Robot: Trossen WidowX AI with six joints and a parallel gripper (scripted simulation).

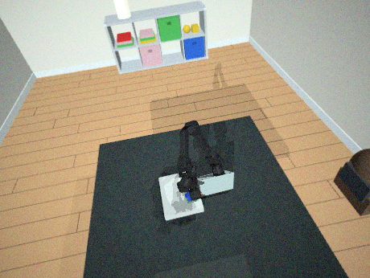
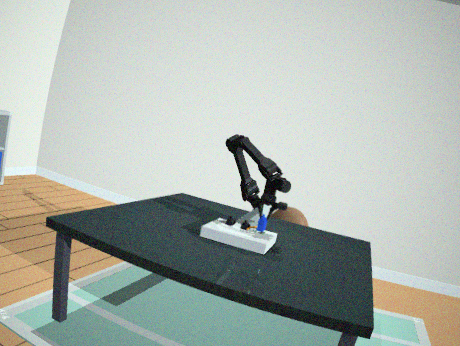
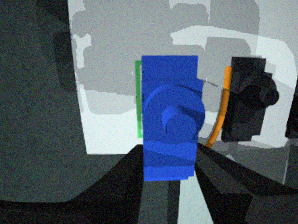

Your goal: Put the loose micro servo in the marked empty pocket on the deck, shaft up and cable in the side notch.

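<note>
The white deck lies 12 cm ahead of my gripper tip, 8 cm to the right of it and 8 cm below it.
</note>
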